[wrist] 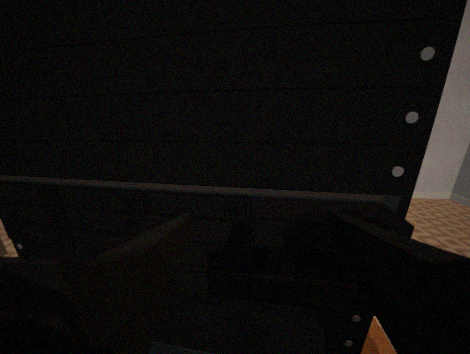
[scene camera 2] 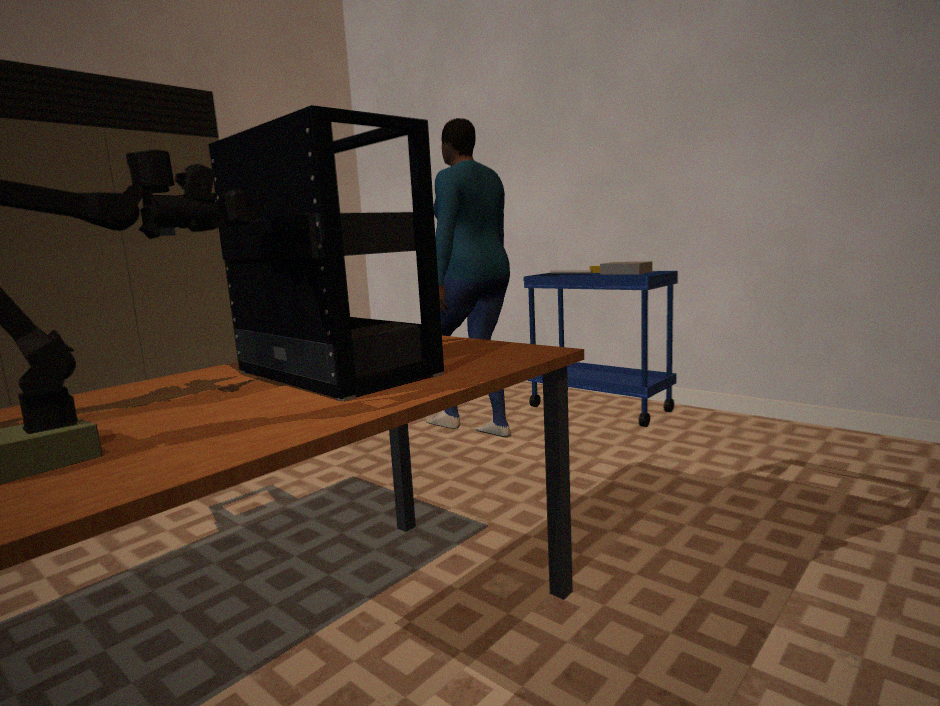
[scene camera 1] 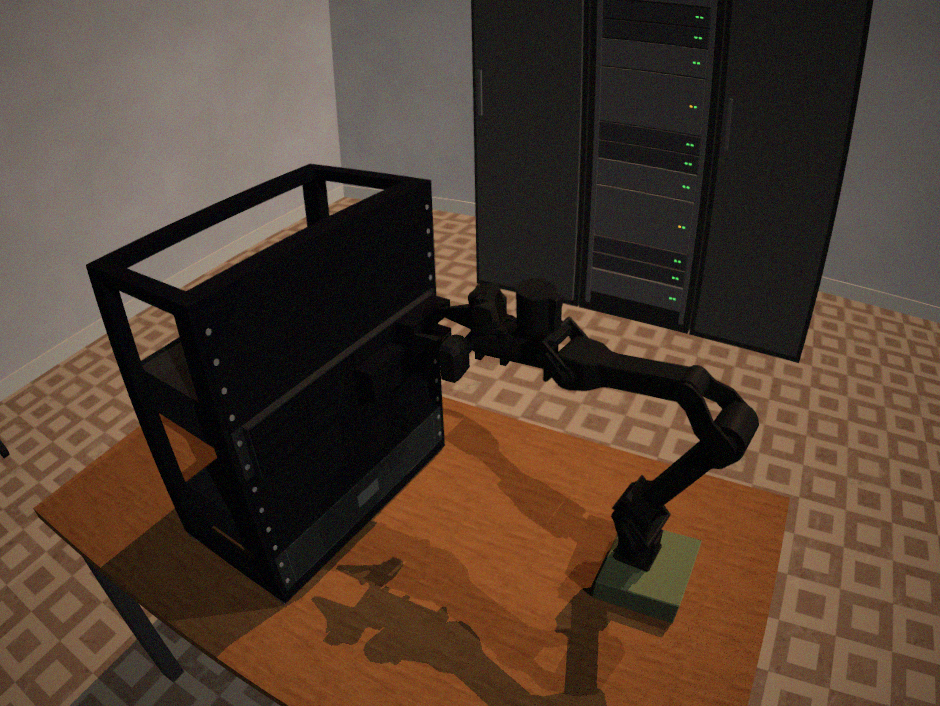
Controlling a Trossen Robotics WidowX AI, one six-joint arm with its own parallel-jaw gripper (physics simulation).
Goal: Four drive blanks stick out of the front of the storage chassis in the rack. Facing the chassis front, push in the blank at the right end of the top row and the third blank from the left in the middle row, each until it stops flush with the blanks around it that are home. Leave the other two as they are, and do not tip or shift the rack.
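Frame: origin at the arm's base, x ahead, y left, z up, level; centimetres.
Seen in the pictures: gripper, fingertip midpoint: (wrist: 259, 219) (scene camera 2: 254, 212) (scene camera 1: 426, 323); arm's base, link origin: (scene camera 2: 49, 426) (scene camera 1: 638, 552).
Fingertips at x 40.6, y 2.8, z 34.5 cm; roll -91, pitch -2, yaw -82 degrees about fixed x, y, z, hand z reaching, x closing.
Observation:
Pixels of each thing's top centre, then the offset from my fingertips to it. "spot": a spot on its surface instead. Level surfaces: height alone.
- black rack, top centre: (scene camera 1: 265, 217) (wrist: 188, 25) (scene camera 2: 309, 132) dx +21.1, dy +12.2, dz +19.0 cm
- dark panel with a pale label, surface spot: (scene camera 1: 367, 492) (scene camera 2: 279, 352) spot: dx +7.1, dy +12.0, dz -31.8 cm
- wooden table, surface height: dz -40.0 cm
The black rack (scene camera 1: 144, 395) (scene camera 2: 425, 243) (wrist: 420, 85) stands upright on the table. The storage chassis (scene camera 1: 334, 364) (wrist: 215, 190) is mounted at mid-height, with a thin lighter lip along its top edge. Its front is very dark; I cannot tell which drive blanks stick out or are flush. My gripper (scene camera 1: 427, 319) (scene camera 2: 231, 205) (wrist: 259, 219) is open, with nothing between the fingers. It is at the chassis front, towards the right end and near the top lip. In the wrist view the fingers come in from both lower sides and hide part of the front. Contact with a blank cannot be made out.
A dark panel with a pale label (scene camera 1: 367, 492) (scene camera 2: 279, 353) crosses the rack's bottom. The arm stands on a green block (scene camera 1: 661, 562) (scene camera 2: 53, 452) on the wooden table (scene camera 1: 729, 516) (scene camera 2: 516, 364). A person (scene camera 2: 472, 212) and a blue cart (scene camera 2: 600, 281) are behind the rack.

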